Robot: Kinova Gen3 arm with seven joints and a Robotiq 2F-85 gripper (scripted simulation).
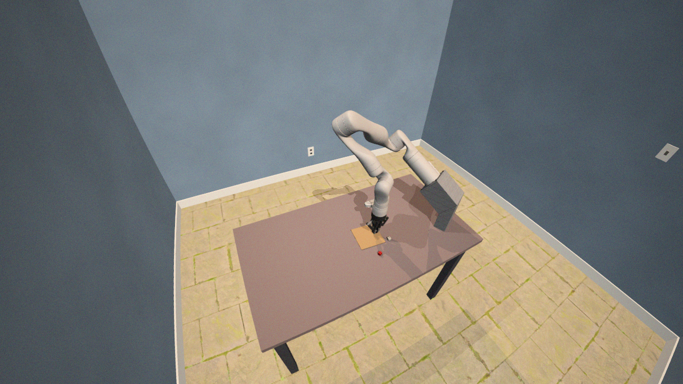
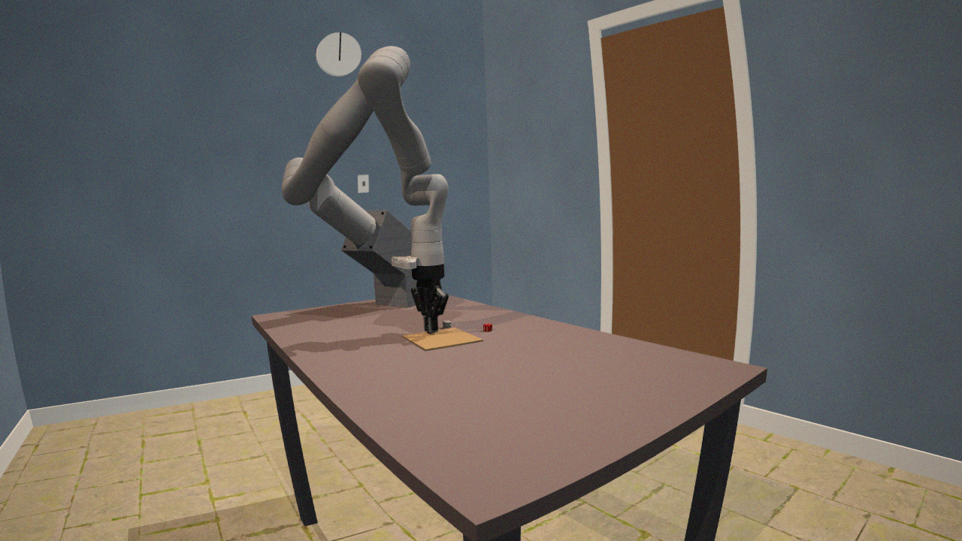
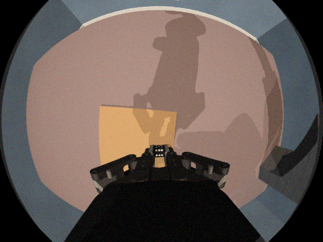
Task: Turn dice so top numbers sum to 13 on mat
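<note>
Now: hand 40 mm short of the tan mat, 30 mm above it and 10 mm to the left of it. From my hand the other things lie so: red die: 110 mm to the left, 90 mm ahead, 20 mm below.
</note>
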